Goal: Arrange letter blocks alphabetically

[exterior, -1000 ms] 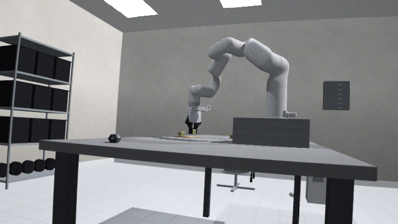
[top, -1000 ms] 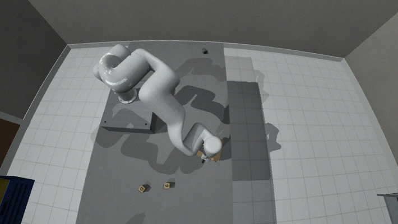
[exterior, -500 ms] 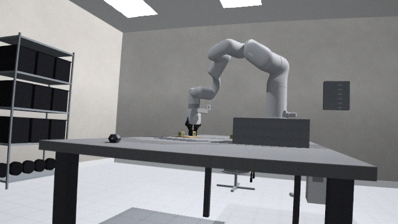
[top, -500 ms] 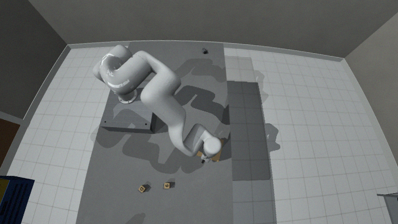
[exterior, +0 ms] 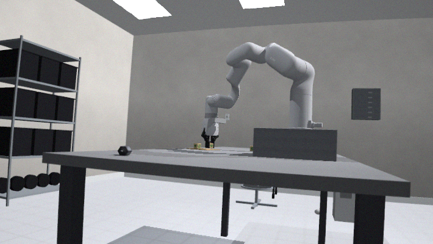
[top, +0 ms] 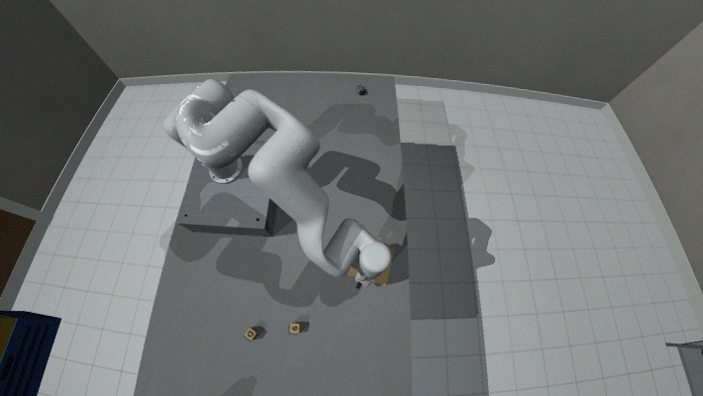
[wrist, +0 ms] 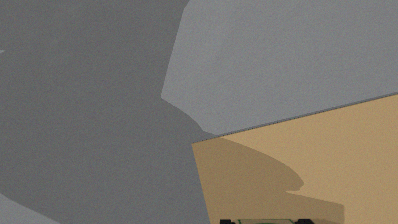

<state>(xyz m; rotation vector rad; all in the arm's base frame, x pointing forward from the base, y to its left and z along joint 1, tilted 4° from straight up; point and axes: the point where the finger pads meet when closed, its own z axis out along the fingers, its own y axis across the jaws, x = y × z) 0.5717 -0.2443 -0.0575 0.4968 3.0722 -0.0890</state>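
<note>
The tan mat is 5 cm to the left of my hand, 3 cm below it and 2 cm ahead of it. The rest, counted from my hand: black faceted object (86 cm to the left, 18 cm behind, 2 cm below).
</note>
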